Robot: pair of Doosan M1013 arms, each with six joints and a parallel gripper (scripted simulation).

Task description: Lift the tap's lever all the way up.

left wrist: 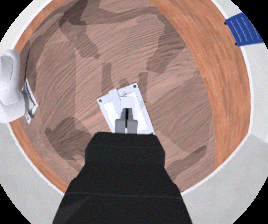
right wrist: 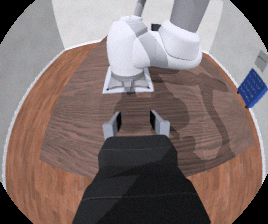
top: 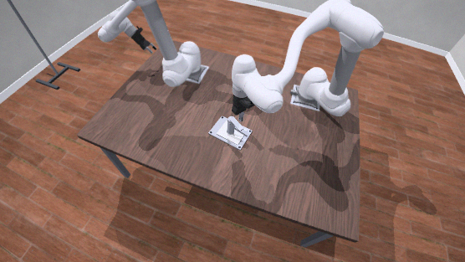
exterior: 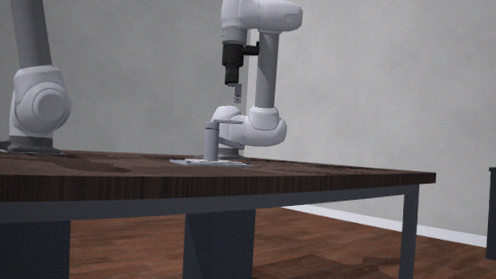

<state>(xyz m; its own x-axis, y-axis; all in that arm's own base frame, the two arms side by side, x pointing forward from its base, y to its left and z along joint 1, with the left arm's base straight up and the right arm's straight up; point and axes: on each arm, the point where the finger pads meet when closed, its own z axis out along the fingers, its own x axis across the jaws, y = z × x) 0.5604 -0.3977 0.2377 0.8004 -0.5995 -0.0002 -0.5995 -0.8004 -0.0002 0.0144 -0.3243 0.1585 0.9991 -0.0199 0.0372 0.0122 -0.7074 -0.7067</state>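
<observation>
Now: left hand 90 mm above the flat lever, 20 mm to the left of it and 20 mm past it. Round my left hand: pale plate (230 mm below, 60 mm to the right, 50 mm behind); then tap (130 mm below, 40 mm to the right, 30 mm behind).
</observation>
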